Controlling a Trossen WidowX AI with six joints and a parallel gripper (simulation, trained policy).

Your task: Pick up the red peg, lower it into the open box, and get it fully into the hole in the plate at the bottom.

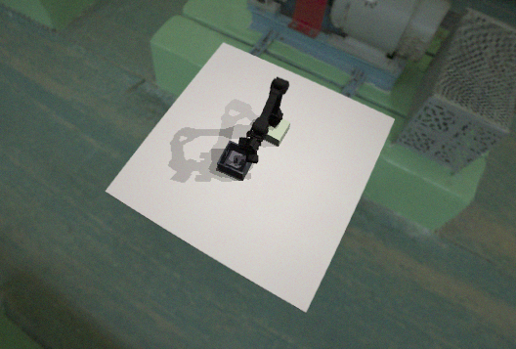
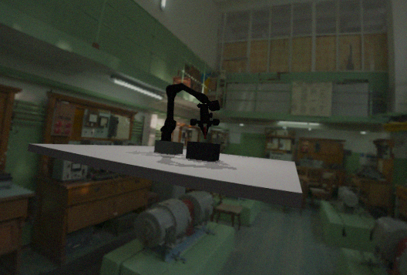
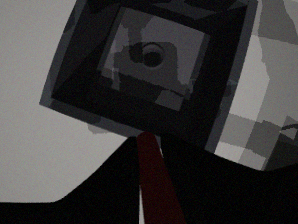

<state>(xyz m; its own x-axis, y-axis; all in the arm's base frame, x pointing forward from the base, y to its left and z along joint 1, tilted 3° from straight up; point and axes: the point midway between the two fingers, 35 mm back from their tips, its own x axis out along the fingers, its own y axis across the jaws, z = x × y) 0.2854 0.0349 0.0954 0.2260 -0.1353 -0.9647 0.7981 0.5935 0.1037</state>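
Now: the red peg 10 mm behind my gripper tip, 10 mm to the left of it and 10 mm above it. Round my gripper tip: dark box: 30 mm ahead, 60 mm to the right, 120 mm below.
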